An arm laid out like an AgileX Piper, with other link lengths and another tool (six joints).
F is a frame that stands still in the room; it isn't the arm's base.
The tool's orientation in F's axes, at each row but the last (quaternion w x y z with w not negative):
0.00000 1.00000 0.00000 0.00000
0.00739 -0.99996 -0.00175 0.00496
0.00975 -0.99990 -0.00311 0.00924
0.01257 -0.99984 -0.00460 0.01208
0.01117 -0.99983 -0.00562 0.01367
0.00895 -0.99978 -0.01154 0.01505
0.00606 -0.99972 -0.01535 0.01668
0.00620 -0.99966 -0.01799 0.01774
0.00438 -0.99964 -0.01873 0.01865
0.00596 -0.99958 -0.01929 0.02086
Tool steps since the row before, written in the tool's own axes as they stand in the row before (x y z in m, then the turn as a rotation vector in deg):
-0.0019 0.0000 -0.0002 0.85 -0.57 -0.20
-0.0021 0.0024 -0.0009 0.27 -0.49 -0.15
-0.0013 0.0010 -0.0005 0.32 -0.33 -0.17
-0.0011 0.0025 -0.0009 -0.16 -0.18 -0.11
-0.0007 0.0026 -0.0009 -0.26 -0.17 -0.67
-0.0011 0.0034 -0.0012 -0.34 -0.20 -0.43
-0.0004 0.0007 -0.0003 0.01 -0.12 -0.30
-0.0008 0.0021 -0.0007 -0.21 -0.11 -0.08
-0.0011 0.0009 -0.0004 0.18 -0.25 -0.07
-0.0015 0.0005 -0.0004 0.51 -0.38 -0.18
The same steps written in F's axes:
-0.0019 0.0000 0.0002 0.85 0.57 0.20
-0.0021 -0.0024 0.0009 0.27 0.49 0.15
-0.0013 -0.0010 0.0005 0.32 0.33 0.17
-0.0011 -0.0025 0.0009 -0.16 0.18 0.12
-0.0006 -0.0026 0.0009 -0.24 0.15 0.68
-0.0010 -0.0034 0.0012 -0.33 0.18 0.44
-0.0004 -0.0007 0.0003 0.02 0.12 0.30
-0.0007 -0.0021 0.0007 -0.21 0.10 0.09
-0.0010 -0.0009 0.0004 0.17 0.26 0.07
-0.0015 -0.0006 0.0005 0.50 0.40 0.16

